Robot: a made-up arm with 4 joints.
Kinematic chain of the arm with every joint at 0, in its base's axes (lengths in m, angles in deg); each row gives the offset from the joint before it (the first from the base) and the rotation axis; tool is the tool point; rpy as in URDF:
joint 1: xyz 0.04 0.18 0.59 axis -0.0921 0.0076 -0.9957
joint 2: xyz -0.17 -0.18 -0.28 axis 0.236 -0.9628 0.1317
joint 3: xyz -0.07 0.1 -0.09 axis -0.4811 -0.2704 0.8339
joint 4: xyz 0.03 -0.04 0 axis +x
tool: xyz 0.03 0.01 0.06 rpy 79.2 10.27 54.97
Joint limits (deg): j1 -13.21..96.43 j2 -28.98..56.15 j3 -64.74..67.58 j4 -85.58..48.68
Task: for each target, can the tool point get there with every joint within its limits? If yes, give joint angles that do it. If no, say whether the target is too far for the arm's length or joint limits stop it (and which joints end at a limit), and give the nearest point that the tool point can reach.
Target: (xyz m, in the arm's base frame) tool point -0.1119 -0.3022 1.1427
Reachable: no: too far | nearest point -0.1038 0.0492 0.3152 | short by 0.899 m
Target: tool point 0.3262 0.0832 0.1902
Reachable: no: joint limits stop it (at a limit: joint 1, joint 2, joint 3, joint 4) | nearest point -0.0438 0.0846 0.2363 | short by 0.373 m
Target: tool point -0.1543 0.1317 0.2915
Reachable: yes | joints 0.55 10.99 41.57 -2.53
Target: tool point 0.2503 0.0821 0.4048
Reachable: no: joint limits stop it (at a limit: joint 1, joint 2, joint 4) | nearest point -0.0474 0.0890 0.2451 | short by 0.338 m
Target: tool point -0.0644 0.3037 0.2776
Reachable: yes | joints 82.44 49.44 4.39 -45.50
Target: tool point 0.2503 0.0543 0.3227
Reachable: no: joint limits stop it (at a limit: joint 1, joint 2, joint 3, joint 4) | nearest point -0.0438 0.0846 0.2363 | short by 0.308 m
